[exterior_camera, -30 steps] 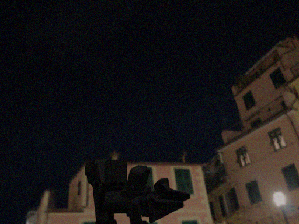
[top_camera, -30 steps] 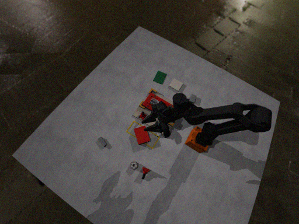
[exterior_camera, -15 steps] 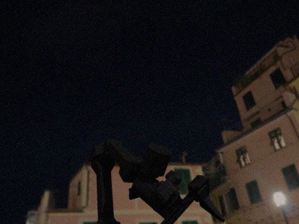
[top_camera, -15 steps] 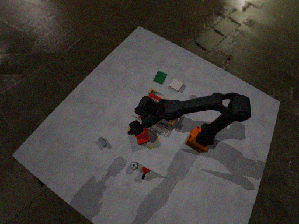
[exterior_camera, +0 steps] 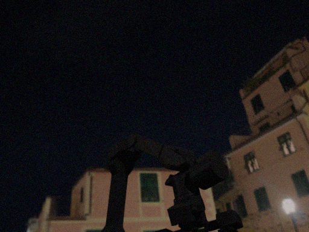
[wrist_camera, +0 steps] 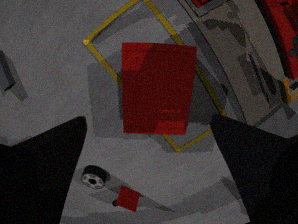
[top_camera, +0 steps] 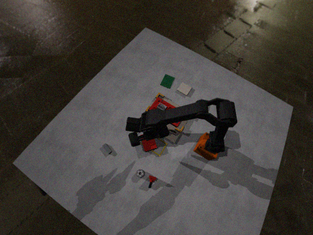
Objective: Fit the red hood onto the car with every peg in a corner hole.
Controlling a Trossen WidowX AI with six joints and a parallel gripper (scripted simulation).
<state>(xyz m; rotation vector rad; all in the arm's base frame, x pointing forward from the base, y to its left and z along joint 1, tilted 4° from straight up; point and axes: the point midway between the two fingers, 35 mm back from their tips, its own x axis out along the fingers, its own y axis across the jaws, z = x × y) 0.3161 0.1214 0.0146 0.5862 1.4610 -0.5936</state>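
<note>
Right now the red hood is 1 cm to the right of my gripper tip and 6 cm below it. Round my gripper tip: white tile: 5 cm behind, 44 cm to the right, 7 cm below; green tile: 8 cm ahead, 44 cm to the right, 8 cm below.
</note>
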